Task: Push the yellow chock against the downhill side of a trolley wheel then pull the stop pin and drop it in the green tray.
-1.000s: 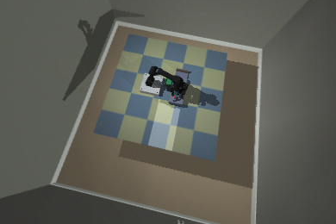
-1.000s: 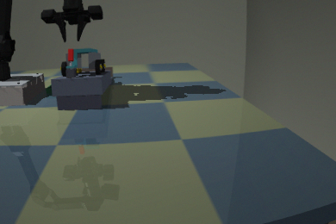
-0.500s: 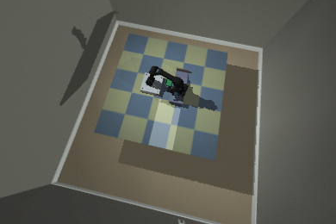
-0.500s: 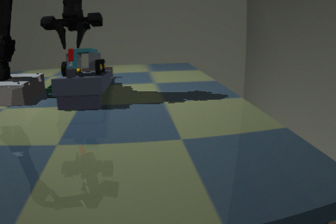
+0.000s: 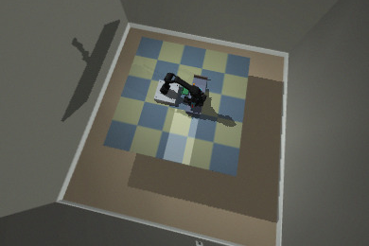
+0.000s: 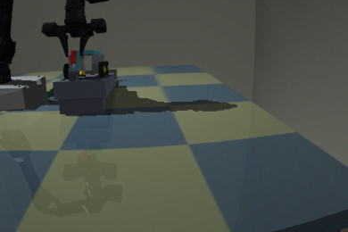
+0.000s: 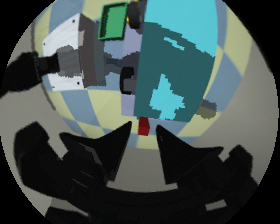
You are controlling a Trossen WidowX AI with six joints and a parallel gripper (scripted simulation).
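My gripper tip is 2 cm above the red-headed stop pin and 1 cm to the left of it. Round my gripper tip: grey ramp (12 cm to the left, 11 cm below, 2 cm ahead); then yellow chock (22 cm to the left, 7 cm below, 4 cm behind); then trolley (11 cm to the left, 4 cm below, 2 cm ahead).
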